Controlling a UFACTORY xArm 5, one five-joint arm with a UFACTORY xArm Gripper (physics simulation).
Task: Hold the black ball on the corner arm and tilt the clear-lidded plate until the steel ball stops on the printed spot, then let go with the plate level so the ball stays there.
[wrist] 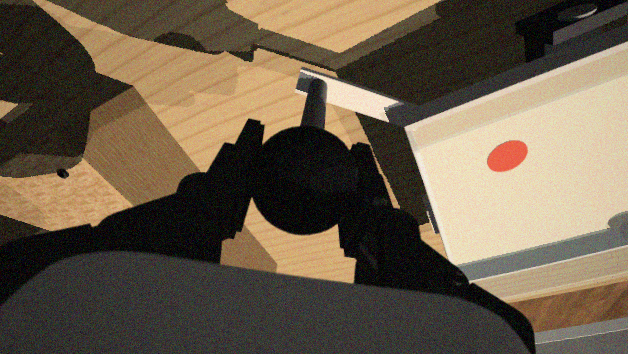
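The black ball (304, 200) is at the middle of the wrist view, on a dark stem (314, 107) that rises from the pale corner arm (357, 98). My gripper (303, 158) is shut on the black ball, with one finger on each side. The clear-lidded plate (500, 220) is at the right, partly cut off by the view's edge. The red printed spot (507, 156) shows on its cream floor, towards the corner nearest the arm. A grey rounded patch (620, 223) shows at the right edge, low on the plate; whether it is the steel ball or its shadow I cannot tell.
A wooden block (142, 145) stands at the left, partly in shadow. A black bracket (537, 37) with a round metal top stands behind the plate at the upper right. A grey edge (585, 336) shows at the bottom right. Dark shadows lie across the wooden surface (165, 70).
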